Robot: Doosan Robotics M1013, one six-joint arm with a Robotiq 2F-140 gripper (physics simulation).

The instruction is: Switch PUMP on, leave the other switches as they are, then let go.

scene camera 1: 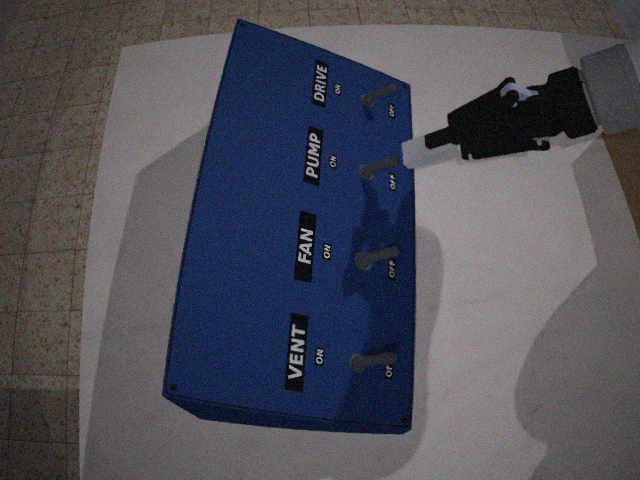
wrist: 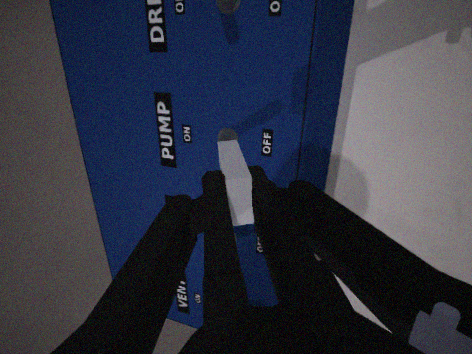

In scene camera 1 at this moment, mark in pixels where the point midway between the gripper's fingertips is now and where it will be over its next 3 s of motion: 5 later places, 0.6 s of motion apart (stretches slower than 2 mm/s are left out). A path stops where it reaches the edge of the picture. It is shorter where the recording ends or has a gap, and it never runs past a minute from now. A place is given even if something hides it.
My gripper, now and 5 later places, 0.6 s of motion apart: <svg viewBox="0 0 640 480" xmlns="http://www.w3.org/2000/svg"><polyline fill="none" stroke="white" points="405,155 403,161 387,161 377,165 379,116 373,58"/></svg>
